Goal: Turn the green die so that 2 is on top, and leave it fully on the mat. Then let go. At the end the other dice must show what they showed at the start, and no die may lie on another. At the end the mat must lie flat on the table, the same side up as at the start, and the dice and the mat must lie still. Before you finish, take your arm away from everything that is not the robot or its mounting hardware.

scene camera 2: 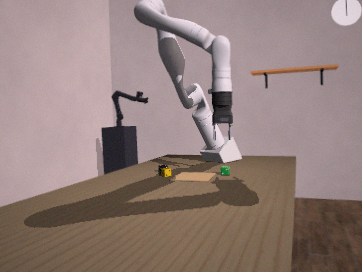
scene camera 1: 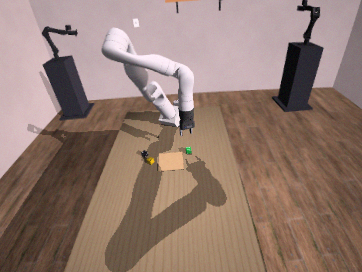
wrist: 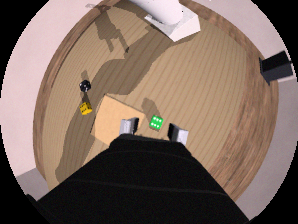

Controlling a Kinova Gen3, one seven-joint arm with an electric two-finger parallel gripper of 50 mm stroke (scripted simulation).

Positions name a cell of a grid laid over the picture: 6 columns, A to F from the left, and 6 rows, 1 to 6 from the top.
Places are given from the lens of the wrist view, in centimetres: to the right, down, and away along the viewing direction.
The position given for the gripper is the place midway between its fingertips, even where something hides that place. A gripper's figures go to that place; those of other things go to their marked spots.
gripper (wrist: D4): 0, 3, 18
tan mat (wrist: C4): -14, 5, 32
